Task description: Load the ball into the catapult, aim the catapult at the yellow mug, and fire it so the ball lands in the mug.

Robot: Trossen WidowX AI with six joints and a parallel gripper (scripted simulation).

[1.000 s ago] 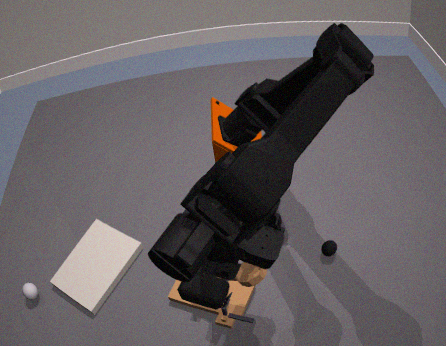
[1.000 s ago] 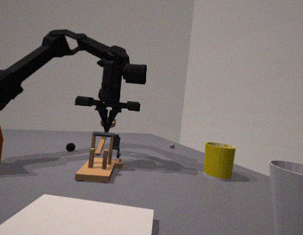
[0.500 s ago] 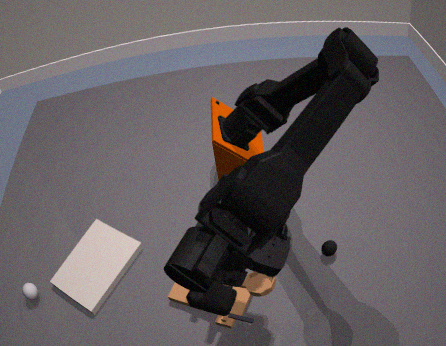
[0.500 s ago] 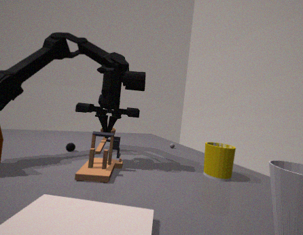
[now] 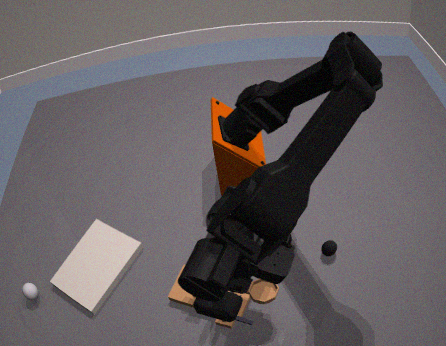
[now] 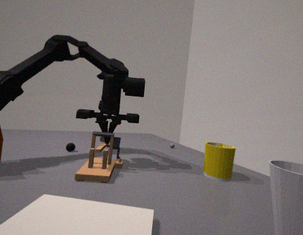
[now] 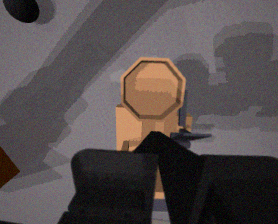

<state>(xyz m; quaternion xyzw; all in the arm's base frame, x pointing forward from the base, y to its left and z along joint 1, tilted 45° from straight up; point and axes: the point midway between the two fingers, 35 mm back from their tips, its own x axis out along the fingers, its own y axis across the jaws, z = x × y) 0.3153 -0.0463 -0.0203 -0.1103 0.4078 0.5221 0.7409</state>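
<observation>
My gripper tip is now 2 cm to the left of the wooden catapult and 2 cm above it. The rest, counted from my gripper tip: flat white sheet: 13 cm behind, 28 cm to the right, 6 cm below; yellow mug: 31 cm ahead, 19 cm to the right, 4 cm below; black ball: 7 cm behind, 18 cm to the left, 5 cm below.
</observation>
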